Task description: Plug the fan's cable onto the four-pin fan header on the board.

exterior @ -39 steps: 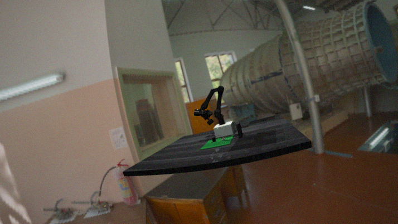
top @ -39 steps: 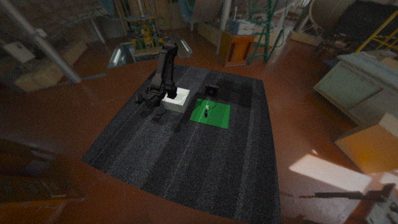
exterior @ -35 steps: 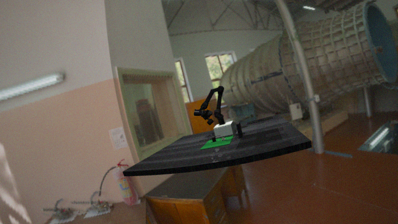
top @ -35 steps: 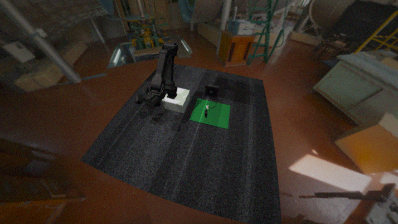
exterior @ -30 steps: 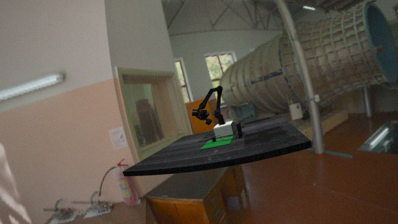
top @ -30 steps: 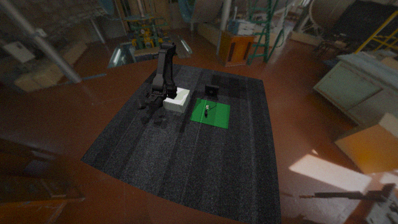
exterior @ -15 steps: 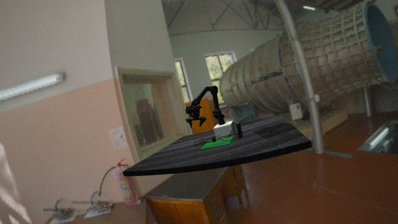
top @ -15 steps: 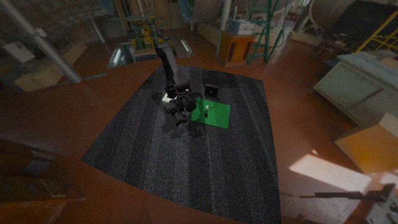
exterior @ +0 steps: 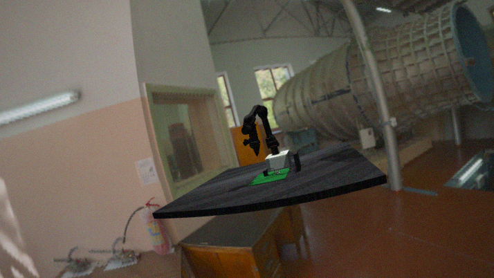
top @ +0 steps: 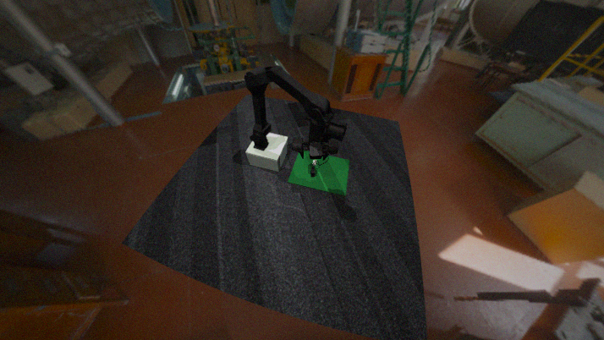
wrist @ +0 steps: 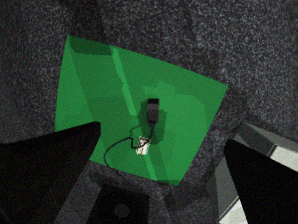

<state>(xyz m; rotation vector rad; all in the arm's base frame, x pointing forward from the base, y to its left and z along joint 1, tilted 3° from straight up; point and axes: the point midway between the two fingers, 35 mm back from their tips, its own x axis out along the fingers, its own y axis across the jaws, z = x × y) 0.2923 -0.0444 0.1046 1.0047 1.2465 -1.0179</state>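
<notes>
The dark fan plug is 14 cm below my gripper tip and 3 cm to the left of it. Round my gripper tip: green board 17 cm below, 7 cm to the left, 4 cm ahead; then fan header 16 cm below, 11 cm to the left, 1 cm behind.
</notes>
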